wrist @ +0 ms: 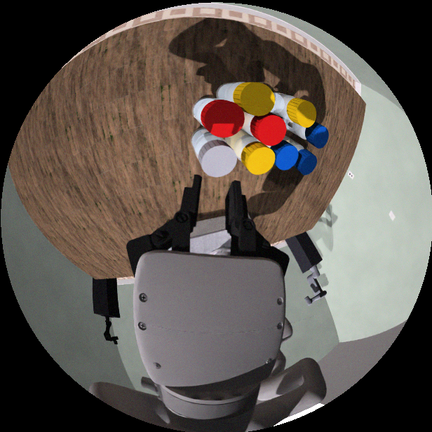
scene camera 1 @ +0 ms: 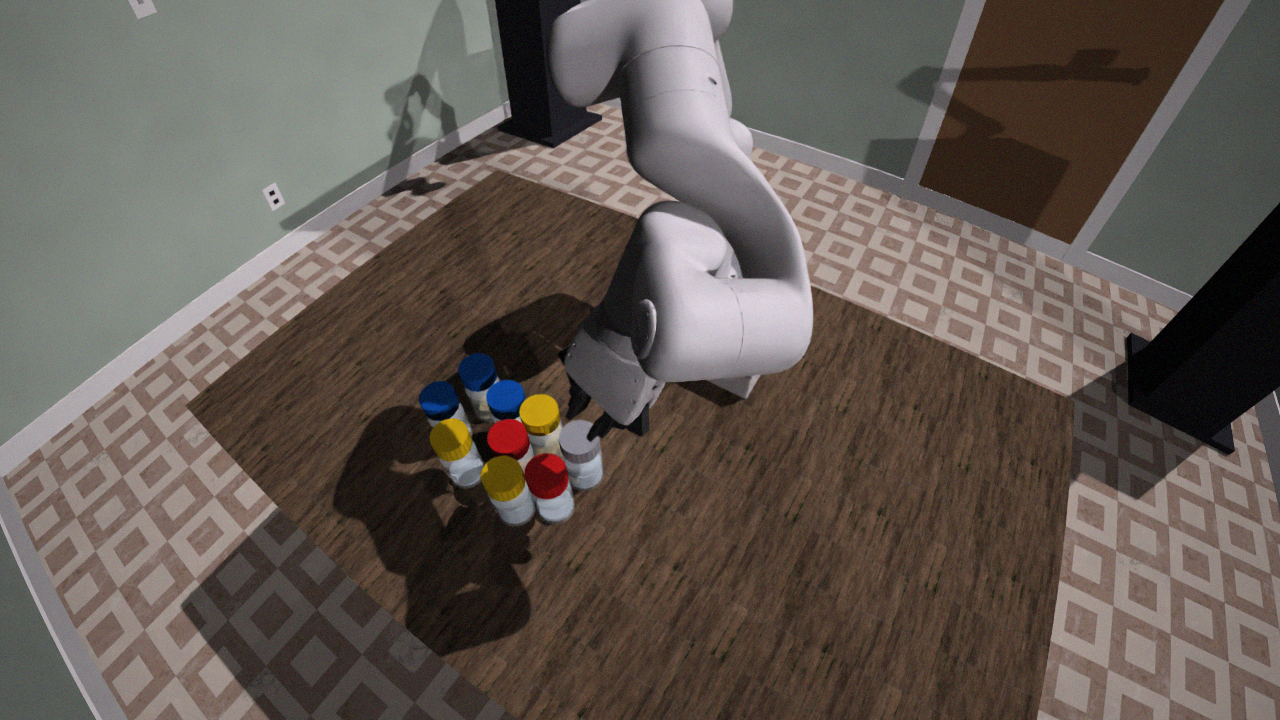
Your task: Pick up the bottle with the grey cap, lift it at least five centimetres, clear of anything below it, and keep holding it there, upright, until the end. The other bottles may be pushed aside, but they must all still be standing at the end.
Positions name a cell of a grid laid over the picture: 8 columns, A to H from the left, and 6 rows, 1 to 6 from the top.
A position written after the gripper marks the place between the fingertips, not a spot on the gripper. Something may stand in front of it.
gripper: wrist D3; scene camera 1 D4
red-capped bottle: wrist E2; scene camera 1 D4
yellow-capped bottle: wrist E3; scene camera 1 D4
grey-capped bottle: wrist E3; scene camera 1 D4
yellow-capped bottle: wrist F2; scene camera 1 C4
